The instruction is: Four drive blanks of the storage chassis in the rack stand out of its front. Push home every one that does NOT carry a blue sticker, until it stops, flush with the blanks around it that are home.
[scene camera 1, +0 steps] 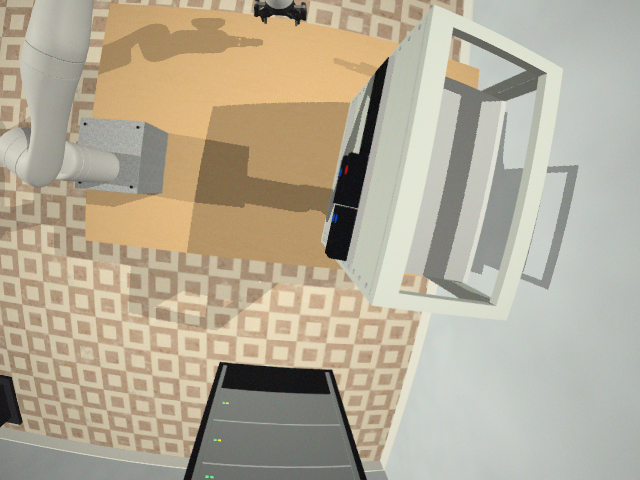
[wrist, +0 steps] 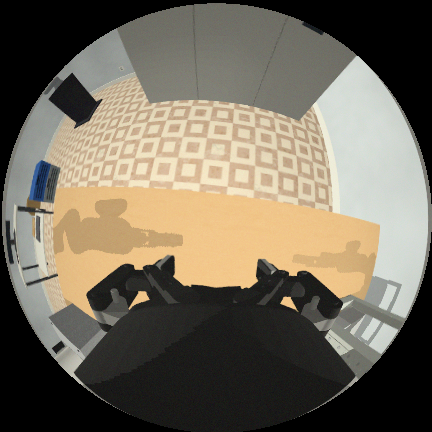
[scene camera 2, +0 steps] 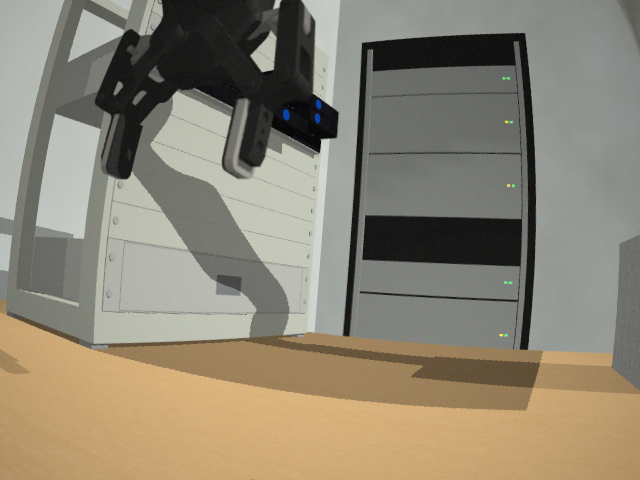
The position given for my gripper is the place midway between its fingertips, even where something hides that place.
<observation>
In view: my gripper [scene camera 2: 168, 175] and a rack [scene camera 2: 181, 250].
The rack also shows in scene camera 1 [scene camera 1: 432, 141]. My gripper is seen too in the wrist view [wrist: 215, 266].
</observation>
